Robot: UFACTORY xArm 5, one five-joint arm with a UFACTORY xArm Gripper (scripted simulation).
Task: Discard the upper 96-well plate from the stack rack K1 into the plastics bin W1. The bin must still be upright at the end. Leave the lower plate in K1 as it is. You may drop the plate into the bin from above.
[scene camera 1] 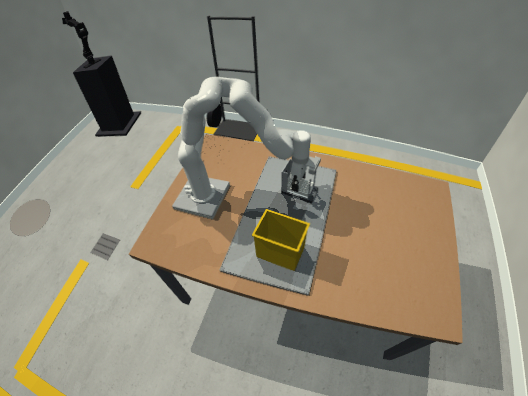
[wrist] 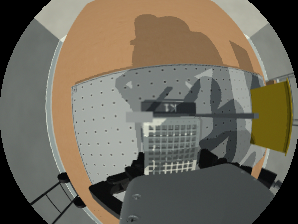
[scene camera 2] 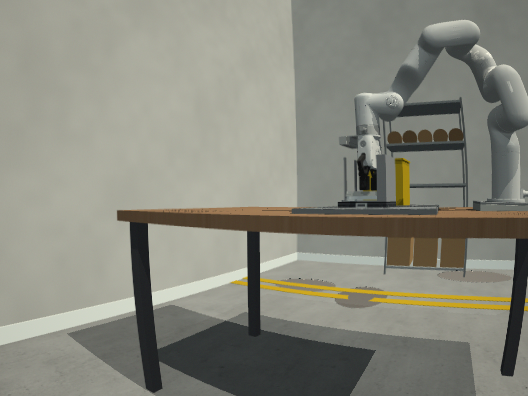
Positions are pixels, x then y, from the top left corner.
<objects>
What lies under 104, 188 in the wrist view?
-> My gripper.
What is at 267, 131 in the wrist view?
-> A yellow plastics bin.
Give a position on a yellow plastics bin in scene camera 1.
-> At 273, 227
</objects>
